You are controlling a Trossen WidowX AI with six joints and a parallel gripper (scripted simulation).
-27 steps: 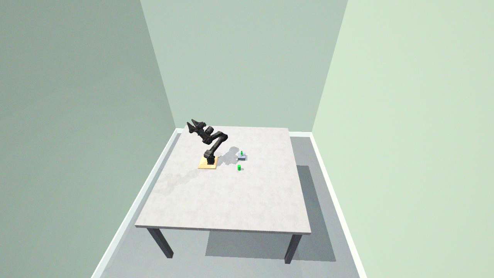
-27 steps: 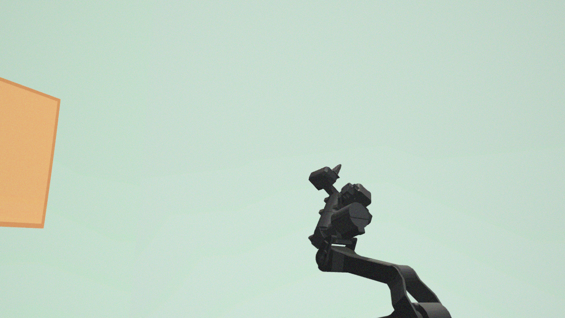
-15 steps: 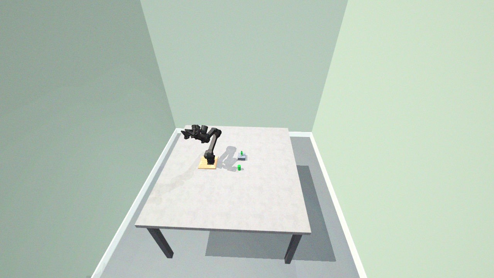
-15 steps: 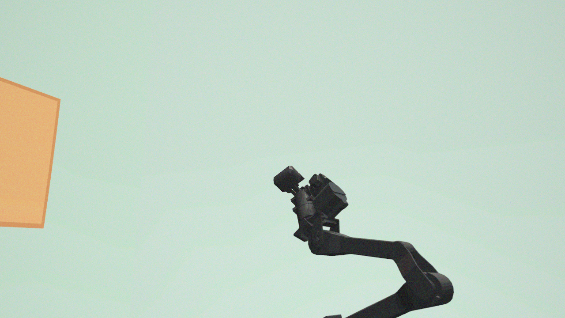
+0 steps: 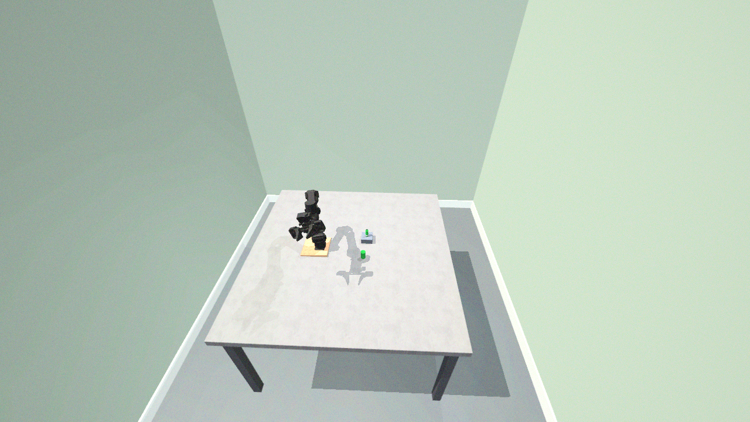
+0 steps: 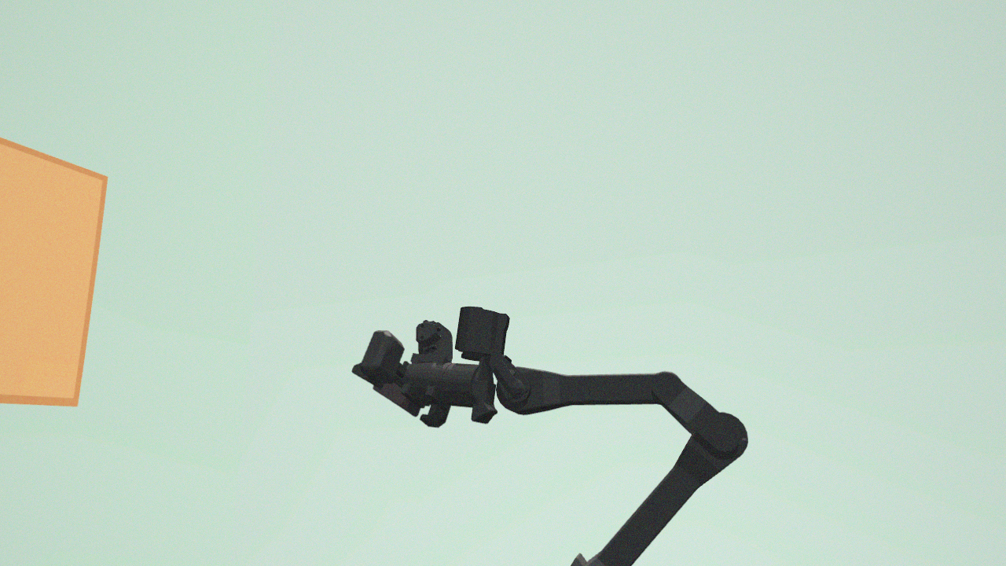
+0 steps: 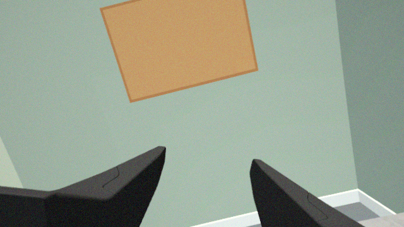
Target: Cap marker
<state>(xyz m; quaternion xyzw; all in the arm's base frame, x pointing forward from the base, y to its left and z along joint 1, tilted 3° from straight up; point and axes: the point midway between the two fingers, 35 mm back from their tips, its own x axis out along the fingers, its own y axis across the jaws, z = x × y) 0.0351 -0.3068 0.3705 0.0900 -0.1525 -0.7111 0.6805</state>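
Right now the green cap is 37 cm below my gripper tip, 27 cm ahead of it and 26 cm to the left of it.
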